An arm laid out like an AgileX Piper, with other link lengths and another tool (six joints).
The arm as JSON. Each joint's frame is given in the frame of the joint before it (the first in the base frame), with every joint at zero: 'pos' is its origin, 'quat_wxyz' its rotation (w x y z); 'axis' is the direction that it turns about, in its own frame. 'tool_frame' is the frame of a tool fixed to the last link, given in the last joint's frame.
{
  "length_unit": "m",
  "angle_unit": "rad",
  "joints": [
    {
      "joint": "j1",
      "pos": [
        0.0,
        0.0,
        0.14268
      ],
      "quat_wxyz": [
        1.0,
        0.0,
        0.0,
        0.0
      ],
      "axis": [
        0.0,
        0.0,
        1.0
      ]
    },
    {
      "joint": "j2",
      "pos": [
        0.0,
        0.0,
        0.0
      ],
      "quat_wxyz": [
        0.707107,
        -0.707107,
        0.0,
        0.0
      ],
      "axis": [
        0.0,
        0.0,
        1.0
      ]
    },
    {
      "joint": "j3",
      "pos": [
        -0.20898,
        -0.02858,
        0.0
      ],
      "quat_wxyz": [
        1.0,
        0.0,
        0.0,
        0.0
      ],
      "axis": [
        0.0,
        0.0,
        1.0
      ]
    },
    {
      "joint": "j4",
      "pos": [
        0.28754,
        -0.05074,
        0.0
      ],
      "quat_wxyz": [
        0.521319,
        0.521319,
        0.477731,
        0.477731
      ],
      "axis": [
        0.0,
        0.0,
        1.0
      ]
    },
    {
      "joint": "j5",
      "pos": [
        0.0,
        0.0,
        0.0
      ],
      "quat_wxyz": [
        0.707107,
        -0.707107,
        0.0,
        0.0
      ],
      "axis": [
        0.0,
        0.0,
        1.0
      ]
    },
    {
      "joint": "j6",
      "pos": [
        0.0,
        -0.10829,
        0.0
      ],
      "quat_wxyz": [
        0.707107,
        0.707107,
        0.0,
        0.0
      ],
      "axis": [
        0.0,
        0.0,
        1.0
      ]
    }
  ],
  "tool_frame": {
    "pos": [
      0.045,
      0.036,
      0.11
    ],
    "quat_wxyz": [
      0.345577,
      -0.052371,
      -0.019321,
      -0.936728
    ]
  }
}
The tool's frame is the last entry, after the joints.
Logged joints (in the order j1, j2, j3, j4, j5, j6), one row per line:
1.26, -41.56, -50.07, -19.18, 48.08, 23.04
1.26, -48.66, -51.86, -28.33, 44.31, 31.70
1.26, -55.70, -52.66, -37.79, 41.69, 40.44
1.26, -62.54, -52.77, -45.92, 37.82, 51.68
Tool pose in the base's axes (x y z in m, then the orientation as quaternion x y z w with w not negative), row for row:
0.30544, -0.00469, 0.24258, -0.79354, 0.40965, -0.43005, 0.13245
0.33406, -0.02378, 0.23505, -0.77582, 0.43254, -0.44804, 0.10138
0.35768, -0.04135, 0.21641, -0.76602, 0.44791, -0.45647, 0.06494
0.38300, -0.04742, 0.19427, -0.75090, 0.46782, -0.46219, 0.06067
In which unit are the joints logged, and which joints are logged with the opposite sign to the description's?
The joints are logged in degrees. Opposite sign: j2.
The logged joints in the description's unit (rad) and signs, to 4 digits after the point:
0.0220, 0.7254, -0.8739, -0.3348, 0.8392, 0.4021
0.0220, 0.8493, -0.9051, -0.4945, 0.7734, 0.5533
0.0220, 0.9721, -0.9191, -0.6596, 0.7276, 0.7058
0.0220, 1.0915, -0.9210, -0.8015, 0.6601, 0.9020

